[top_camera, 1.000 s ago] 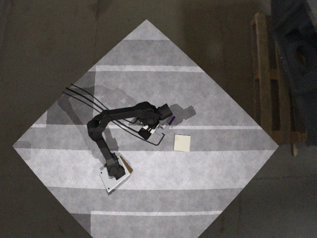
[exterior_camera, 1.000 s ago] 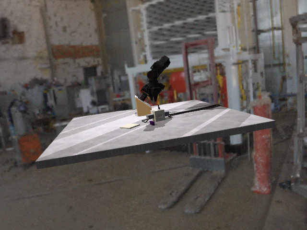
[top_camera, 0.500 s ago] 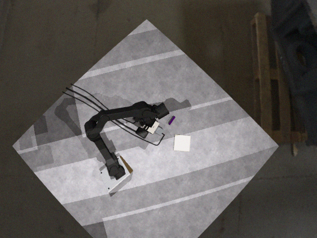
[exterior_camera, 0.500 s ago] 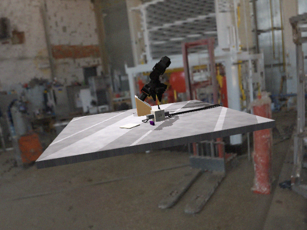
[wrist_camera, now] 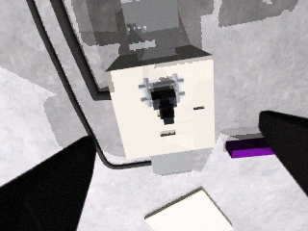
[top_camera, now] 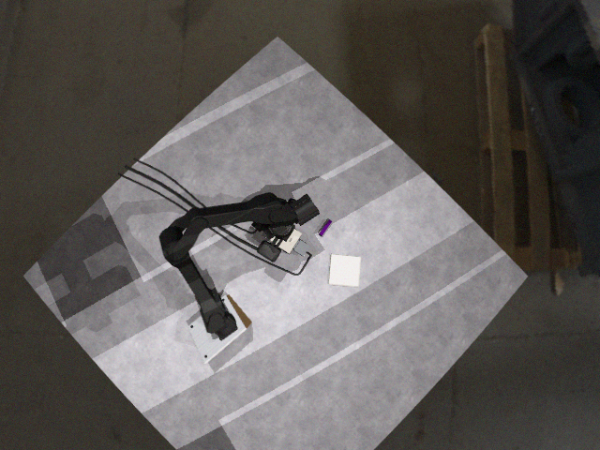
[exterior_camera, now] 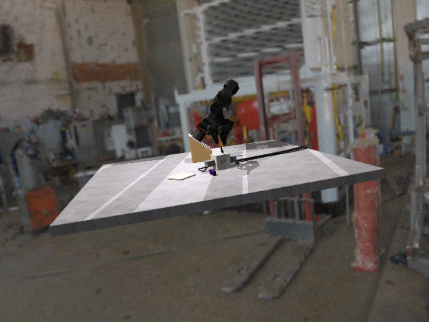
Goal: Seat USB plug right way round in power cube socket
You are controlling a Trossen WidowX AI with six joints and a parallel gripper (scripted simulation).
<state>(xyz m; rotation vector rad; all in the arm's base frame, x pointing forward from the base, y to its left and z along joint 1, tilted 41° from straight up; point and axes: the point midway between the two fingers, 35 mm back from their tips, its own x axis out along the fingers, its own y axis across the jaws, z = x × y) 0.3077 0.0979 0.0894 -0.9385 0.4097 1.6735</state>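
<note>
The dark USB plug lies 30 mm below my gripper tip. Round my gripper tip: small purple block (130 mm ahead, 60 mm to the right, 110 mm below); then cream flat pad (100 mm ahead, 210 mm to the right, 120 mm below).
</note>
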